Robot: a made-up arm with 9 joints. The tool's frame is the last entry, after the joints. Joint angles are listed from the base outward. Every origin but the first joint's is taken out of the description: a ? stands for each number. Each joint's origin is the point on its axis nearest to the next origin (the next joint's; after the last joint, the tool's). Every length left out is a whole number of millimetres.
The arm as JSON. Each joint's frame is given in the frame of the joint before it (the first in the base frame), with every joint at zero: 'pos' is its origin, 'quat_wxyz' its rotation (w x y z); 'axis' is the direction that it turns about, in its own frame. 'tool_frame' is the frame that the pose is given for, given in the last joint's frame.
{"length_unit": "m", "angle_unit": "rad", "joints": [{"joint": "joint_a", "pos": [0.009, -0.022, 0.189], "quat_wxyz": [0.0, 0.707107, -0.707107, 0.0], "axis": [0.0, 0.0, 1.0]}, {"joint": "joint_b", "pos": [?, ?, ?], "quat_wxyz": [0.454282, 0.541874, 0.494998, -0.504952], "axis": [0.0, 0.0, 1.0]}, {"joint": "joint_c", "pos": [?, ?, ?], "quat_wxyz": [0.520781, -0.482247, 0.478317, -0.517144], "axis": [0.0, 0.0, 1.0]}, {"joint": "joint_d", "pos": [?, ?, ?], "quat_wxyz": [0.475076, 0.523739, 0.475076, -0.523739], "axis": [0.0, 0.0, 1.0]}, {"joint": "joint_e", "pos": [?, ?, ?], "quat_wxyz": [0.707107, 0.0, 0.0, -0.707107], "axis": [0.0, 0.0, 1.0]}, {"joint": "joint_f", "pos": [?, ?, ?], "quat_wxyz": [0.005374, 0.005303, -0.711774, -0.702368], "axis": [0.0, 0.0, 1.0]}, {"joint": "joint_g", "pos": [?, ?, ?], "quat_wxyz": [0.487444, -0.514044, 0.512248, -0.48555], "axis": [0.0, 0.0, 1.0]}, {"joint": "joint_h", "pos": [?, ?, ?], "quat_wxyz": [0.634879, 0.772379, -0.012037, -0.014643], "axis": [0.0, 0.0, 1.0]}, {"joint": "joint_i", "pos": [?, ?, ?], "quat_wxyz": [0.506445, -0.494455, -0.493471, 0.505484], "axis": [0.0, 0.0, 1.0]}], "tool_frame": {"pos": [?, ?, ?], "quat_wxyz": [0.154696, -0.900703, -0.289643, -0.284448]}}
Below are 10 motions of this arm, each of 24 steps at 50 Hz.
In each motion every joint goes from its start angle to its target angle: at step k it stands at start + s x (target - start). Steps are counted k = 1, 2, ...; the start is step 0. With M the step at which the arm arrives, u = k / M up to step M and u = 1 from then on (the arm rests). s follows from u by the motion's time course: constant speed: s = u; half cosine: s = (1 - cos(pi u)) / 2; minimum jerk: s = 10 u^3 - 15 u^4 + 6 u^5.
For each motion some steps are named. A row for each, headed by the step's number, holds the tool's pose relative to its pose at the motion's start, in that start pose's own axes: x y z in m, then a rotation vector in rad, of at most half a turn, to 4 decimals.
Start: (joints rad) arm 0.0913 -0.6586 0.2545 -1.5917 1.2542 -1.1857 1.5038 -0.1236 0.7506
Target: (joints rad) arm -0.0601 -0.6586 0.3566 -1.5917 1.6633 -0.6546 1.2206 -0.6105 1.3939
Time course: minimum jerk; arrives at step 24
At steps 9, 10, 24:
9: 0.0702 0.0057 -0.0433 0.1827 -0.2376 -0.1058
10: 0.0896 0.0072 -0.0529 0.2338 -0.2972 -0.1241
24: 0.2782 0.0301 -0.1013 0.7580 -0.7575 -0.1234

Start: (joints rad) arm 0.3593 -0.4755 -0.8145 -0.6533 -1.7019 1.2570 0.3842 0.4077 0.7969
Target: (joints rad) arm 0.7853 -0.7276 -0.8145 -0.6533 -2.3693 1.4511 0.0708 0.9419 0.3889
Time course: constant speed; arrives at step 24
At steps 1, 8, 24:
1: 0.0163 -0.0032 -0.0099 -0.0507 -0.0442 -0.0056
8: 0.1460 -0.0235 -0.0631 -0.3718 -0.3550 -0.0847
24: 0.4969 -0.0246 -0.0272 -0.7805 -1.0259 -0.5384

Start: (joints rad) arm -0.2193 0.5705 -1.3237 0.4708 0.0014 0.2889 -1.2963 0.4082 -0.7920
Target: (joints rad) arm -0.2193 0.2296 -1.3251 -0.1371 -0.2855 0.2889 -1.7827 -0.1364 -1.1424
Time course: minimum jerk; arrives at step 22
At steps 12, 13, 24:
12: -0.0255 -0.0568 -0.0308 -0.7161 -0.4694 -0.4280
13: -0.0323 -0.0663 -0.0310 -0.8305 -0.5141 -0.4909
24: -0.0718 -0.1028 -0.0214 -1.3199 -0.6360 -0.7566

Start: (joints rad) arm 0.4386 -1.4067 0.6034 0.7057 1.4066 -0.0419 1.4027 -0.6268 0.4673
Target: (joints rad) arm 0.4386 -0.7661 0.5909 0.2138 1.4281 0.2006 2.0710 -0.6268 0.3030
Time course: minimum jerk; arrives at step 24
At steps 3, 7, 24:
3: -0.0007 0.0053 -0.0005 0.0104 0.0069 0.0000
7: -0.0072 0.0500 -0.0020 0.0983 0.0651 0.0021
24: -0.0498 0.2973 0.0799 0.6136 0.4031 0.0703

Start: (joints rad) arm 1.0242 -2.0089 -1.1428 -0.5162 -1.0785 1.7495 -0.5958 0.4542 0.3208
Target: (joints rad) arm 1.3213 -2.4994 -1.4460 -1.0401 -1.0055 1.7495 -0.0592 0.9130 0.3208
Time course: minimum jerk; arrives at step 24
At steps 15, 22, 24:
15: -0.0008 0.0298 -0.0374 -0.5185 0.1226 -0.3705
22: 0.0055 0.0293 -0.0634 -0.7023 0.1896 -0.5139
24: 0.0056 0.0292 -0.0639 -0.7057 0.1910 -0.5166

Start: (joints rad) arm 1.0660 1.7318 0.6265 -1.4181 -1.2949 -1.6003 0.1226 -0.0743 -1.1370
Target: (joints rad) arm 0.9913 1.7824 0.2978 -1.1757 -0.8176 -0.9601 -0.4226 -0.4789 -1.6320
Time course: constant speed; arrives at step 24
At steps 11, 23, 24:
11: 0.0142 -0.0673 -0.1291 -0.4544 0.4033 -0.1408
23: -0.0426 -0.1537 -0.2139 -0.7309 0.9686 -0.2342
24: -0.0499 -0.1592 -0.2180 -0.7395 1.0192 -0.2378

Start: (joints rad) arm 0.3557 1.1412 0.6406 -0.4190 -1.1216 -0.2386 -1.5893 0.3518 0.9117
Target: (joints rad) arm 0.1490 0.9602 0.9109 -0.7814 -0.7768 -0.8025 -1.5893 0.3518 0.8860
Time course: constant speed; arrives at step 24
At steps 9, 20, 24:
9: 0.0000 -0.0066 0.0078 0.2232 -0.0271 -0.2361
20: 0.0037 -0.0127 0.0208 0.5158 -0.0610 -0.5053
24: 0.0060 -0.0151 0.0270 0.6277 -0.0738 -0.5969

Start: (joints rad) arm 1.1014 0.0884 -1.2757 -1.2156 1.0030 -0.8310 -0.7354 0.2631 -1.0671
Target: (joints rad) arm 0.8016 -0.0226 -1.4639 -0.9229 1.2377 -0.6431 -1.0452 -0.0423 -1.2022
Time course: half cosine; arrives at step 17
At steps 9, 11, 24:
9: 0.0008 -0.0333 -0.0420 -0.1872 0.1804 -0.2473
11: -0.0066 -0.0444 -0.0556 -0.2449 0.2511 -0.3170
24: -0.0253 -0.0597 -0.0758 -0.3284 0.3746 -0.4139

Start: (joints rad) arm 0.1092 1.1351 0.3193 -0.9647 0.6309 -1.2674 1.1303 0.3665 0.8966
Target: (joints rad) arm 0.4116 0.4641 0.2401 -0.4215 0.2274 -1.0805 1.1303 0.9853 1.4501
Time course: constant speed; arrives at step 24
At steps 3, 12, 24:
3: -0.0048 0.0178 0.0024 -0.0368 0.0725 -0.1465
12: -0.0051 0.0772 0.0058 -0.2066 0.2505 -0.5795
24: 0.0253 0.1588 -0.0116 -0.5757 0.3908 -1.0934

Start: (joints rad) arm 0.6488 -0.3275 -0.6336 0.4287 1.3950 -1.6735 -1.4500 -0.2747 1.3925
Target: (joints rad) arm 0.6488 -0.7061 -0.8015 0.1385 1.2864 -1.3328 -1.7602 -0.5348 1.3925
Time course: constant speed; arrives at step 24
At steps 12, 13, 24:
12: 0.0490 0.0070 0.0246 0.1254 0.2549 0.0478
13: 0.0534 0.0075 0.0251 0.1399 0.2759 0.0536
24: 0.1013 0.0152 0.0155 0.3415 0.4951 0.1327

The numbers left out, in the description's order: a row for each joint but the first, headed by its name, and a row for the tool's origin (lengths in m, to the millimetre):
joint_b: -0.022 0.072 0.0
joint_c: 0.107 -0.039 0.0
joint_d: 0.215 0.121 0.0
joint_e: 0.019 -0.056 0.0
joint_f: -0.063 0.107 0.0
joint_g: -0.051 -0.18 0.0
joint_h: -0.268 -0.224 0.0
joint_i: 0.105 -0.019 0.0
tool: -0.015 0.039 0.0

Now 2 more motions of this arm.
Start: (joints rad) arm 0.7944 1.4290 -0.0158 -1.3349 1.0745 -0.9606 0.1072 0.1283 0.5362
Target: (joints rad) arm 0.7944 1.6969 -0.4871 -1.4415 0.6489 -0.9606 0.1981 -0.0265 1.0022
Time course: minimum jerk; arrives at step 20
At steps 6, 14, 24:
6: -0.0104 -0.0168 0.0096 0.0434 0.0724 -0.0684
14: -0.0539 -0.0664 0.0858 0.2823 0.3919 -0.4208
24: -0.0623 -0.0751 0.1116 0.3532 0.4732 -0.5195

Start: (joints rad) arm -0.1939 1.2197 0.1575 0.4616 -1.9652 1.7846 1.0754 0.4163 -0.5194
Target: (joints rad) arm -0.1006 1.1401 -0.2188 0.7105 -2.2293 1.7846 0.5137 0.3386 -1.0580
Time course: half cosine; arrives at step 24
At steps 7, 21, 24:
7: 0.0112 -0.0208 -0.0133 -0.1475 0.0805 -0.0308
21: 0.0084 -0.1254 -0.0485 -0.7076 0.5239 -0.0674
24: 0.0064 -0.1312 -0.0489 -0.7337 0.5508 -0.0659

